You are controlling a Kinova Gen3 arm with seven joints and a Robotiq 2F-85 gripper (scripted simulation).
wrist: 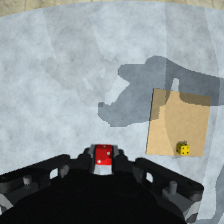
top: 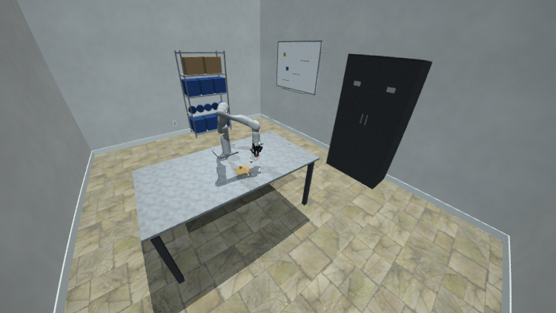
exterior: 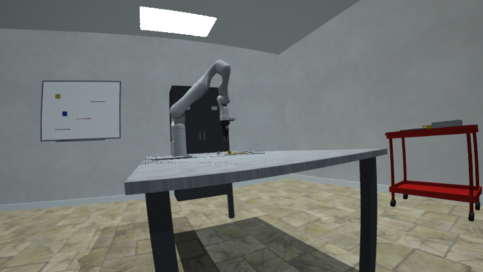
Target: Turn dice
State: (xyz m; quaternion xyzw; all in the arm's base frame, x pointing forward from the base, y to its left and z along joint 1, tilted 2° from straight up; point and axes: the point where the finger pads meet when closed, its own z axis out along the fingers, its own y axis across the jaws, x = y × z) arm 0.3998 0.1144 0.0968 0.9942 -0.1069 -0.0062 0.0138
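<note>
The tan mat lies 10 mm behind my hand, 160 mm to the right of it and 120 mm below it. Round my hand: red die: 10 mm below; then yellow die: 60 mm behind, 160 mm to the right, 110 mm below; then white die: 80 mm behind, 10 mm to the right, 110 mm below.
</note>
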